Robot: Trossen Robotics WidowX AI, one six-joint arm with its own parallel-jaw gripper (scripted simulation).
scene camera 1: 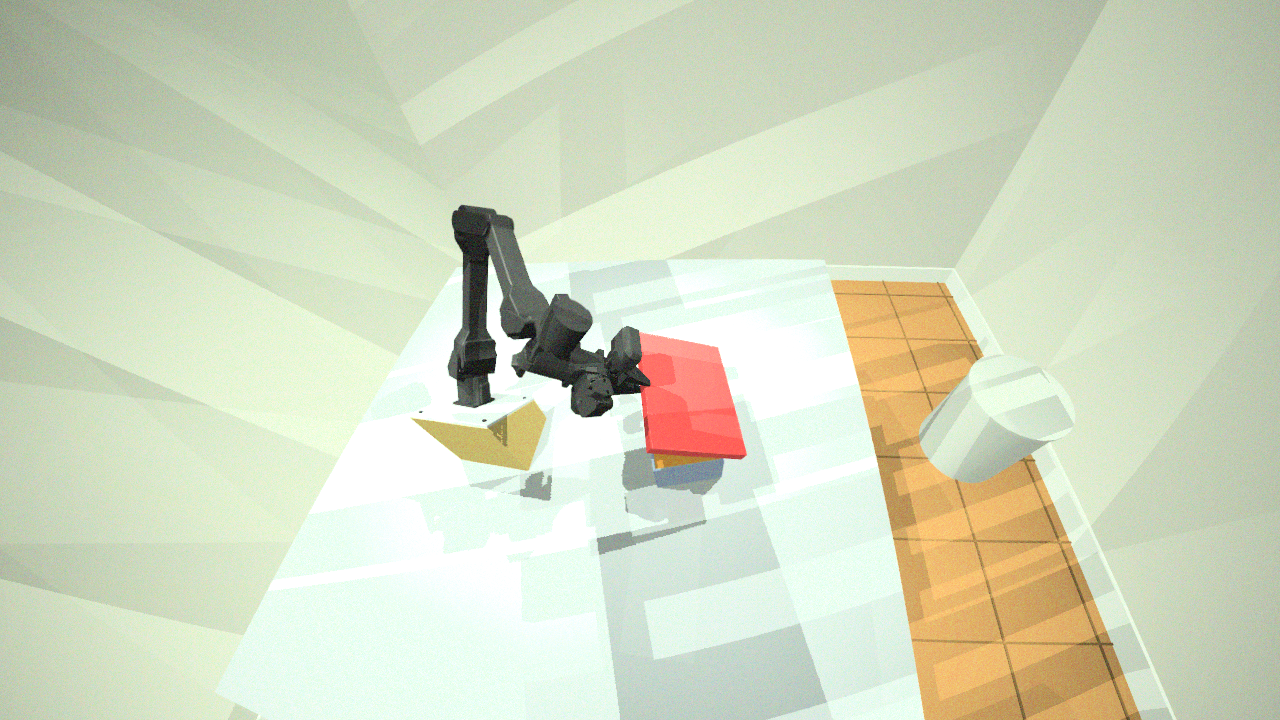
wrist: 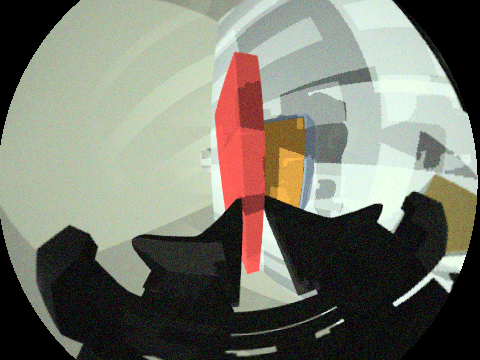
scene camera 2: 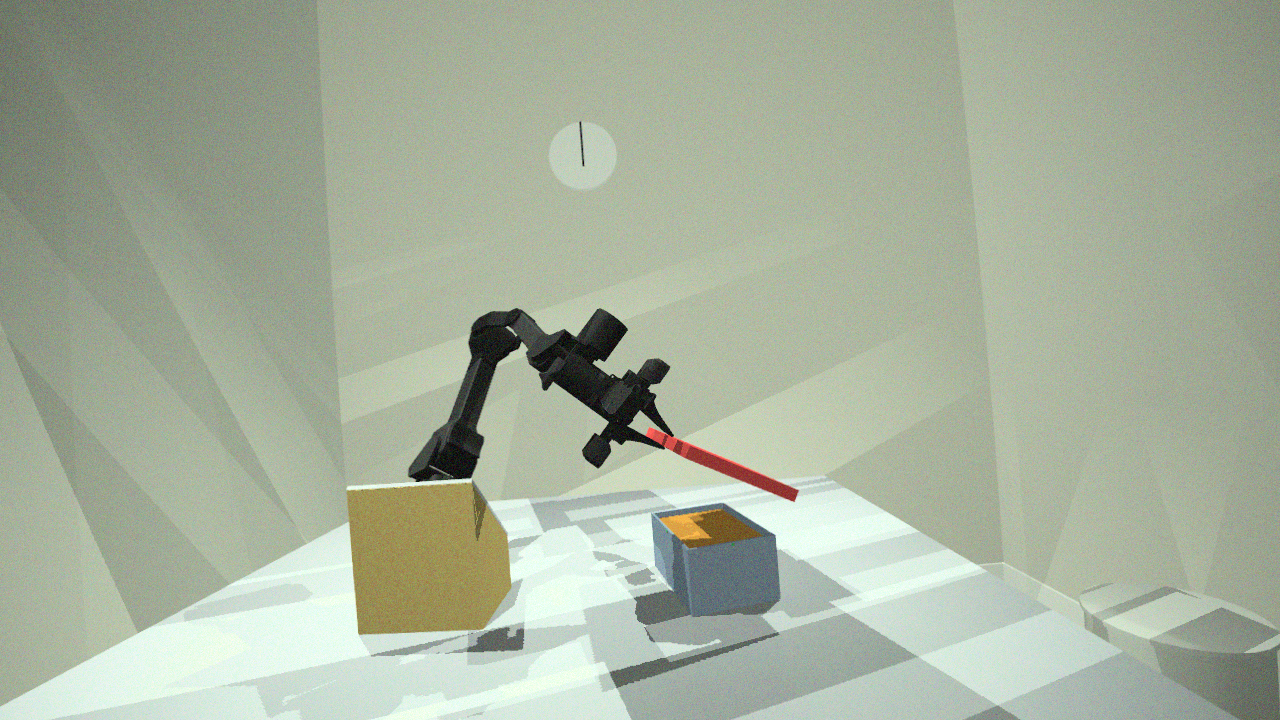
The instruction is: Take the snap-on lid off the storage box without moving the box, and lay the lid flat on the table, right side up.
Labels:
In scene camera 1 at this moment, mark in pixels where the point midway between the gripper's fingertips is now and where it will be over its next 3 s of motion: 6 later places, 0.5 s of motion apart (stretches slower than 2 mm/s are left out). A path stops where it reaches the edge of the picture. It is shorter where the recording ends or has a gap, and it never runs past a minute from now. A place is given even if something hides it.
My gripper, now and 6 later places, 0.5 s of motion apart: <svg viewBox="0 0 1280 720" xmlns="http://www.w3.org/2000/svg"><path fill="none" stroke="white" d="M646 386L644 379L642 366L639 353L636 341L633 329L630 320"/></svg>

